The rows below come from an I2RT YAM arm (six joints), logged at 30 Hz.
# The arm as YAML. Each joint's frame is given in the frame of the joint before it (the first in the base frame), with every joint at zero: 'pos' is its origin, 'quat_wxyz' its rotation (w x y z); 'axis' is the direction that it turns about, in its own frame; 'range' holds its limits. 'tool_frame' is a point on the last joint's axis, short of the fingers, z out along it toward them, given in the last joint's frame.
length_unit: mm
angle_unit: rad
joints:
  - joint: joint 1
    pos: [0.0, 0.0, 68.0]
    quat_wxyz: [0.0, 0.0, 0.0, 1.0]
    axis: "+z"
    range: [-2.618, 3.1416]
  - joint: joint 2
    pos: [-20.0, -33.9, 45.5]
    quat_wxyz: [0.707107, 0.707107, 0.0, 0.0]
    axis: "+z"
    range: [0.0, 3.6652]
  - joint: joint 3
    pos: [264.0, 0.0, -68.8]
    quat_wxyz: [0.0, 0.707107, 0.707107, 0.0]
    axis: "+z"
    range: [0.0, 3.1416]
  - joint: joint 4
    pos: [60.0, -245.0, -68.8]
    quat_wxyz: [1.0, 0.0, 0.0, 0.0]
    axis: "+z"
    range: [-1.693, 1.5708]
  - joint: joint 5
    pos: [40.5, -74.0, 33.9]
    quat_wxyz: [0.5, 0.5, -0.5, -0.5]
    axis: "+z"
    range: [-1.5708, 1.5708]
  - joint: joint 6
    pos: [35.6, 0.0, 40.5]
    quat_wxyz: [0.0, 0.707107, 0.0, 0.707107]
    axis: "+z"
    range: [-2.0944, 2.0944]
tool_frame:
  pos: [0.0, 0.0, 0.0]
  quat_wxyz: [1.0, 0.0, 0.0, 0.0]
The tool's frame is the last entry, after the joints.
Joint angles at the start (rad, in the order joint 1, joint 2, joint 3, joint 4, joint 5, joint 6):
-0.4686 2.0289 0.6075 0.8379 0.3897 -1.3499
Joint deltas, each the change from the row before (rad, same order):
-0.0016 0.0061 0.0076 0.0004 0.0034 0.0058
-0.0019 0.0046 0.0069 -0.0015 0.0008 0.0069
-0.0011 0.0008 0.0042 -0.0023 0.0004 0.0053
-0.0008 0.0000 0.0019 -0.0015 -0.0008 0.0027
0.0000 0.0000 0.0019 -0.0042 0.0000 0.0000
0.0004 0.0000 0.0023 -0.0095 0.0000 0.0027
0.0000 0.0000 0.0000 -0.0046 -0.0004 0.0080
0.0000 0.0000 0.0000 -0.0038 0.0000 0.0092
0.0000 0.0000 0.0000 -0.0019 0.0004 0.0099
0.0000 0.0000 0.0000 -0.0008 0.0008 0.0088
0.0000 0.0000 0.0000 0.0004 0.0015 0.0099
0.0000 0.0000 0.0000 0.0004 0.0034 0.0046
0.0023 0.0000 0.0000 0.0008 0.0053 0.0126
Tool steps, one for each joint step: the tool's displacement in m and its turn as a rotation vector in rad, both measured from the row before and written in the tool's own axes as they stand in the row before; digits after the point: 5 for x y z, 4 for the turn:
-0.00023 -0.00067 0.00185 0.0024 0.0043 0.0073
-0.00013 -0.00068 0.00163 0.0009 0.0022 0.0082
-0.00011 -0.00084 0.00076 0.0011 0.0011 0.0063
0.00001 -0.00045 0.00034 0.0002 -0.0002 0.0033
-0.00014 -0.00012 0.00025 -0.0021 0.0005 -0.0009
-0.00017 0.00033 0.00025 -0.0065 0.0013 -0.0003
0.00011 0.00048 0.00000 -0.0042 0.0007 0.0062
0.00010 0.00039 0.00000 -0.0034 0.0009 0.0077
0.00007 0.00019 0.00000 -0.0016 0.0008 0.0092
0.00005 0.00007 0.00000 -0.0005 0.0010 0.0085
0.00004 -0.00006 0.00000 0.0008 0.0013 0.0101
0.00010 -0.00008 0.00000 0.0013 0.0031 0.0048
-0.00052 0.00005 -0.00027 0.0022 0.0029 0.0117

